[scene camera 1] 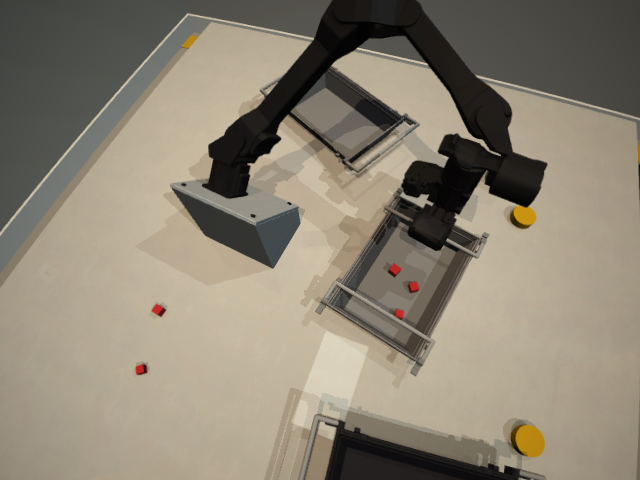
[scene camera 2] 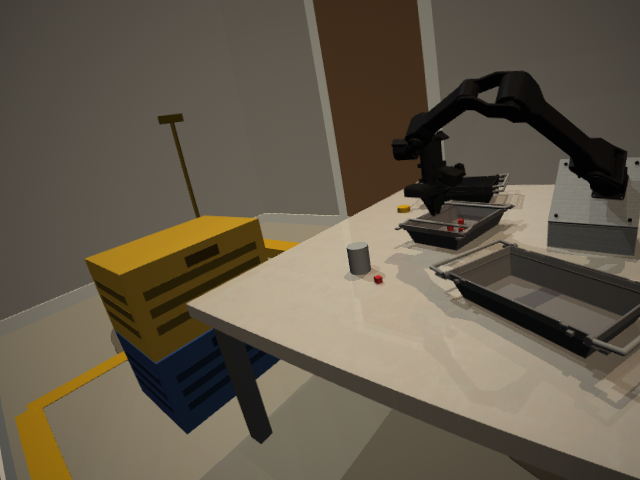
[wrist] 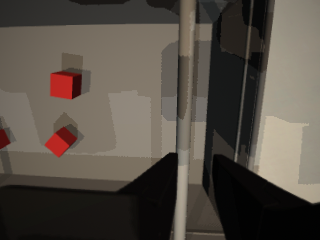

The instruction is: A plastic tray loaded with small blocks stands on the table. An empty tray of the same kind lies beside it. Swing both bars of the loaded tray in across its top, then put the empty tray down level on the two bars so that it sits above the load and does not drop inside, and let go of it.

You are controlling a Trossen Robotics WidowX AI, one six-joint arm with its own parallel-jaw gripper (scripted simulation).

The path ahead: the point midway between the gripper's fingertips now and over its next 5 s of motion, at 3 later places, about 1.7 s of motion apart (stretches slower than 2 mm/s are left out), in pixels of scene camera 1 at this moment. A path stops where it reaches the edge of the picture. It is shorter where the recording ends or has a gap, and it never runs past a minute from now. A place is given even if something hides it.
My gripper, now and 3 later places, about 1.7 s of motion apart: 435, 223; 384, 152; 308, 113; 309, 138
